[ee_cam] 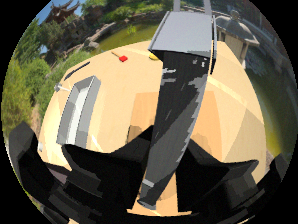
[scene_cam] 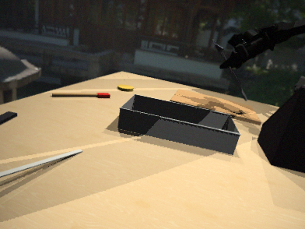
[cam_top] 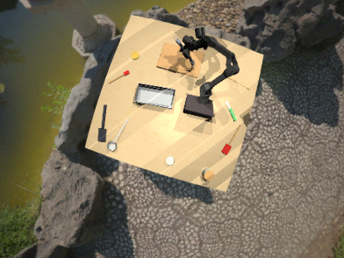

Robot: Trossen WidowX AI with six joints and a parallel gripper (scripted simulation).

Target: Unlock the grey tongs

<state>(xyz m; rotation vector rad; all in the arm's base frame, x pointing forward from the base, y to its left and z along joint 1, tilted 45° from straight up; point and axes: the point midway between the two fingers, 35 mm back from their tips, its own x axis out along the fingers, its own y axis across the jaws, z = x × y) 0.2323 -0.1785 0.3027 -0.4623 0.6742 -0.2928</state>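
Right now my gripper tip is 16 cm above the wooden board and 2 cm past it. Also, from my gripper tip: roasting tin (36 cm to the left, 14 cm below, 12 cm ahead); then red-bladed spatula (59 cm to the left, 58 cm behind, 16 cm below); then yellow disc (38 cm ahead, 16 cm below, 4 cm to the left).
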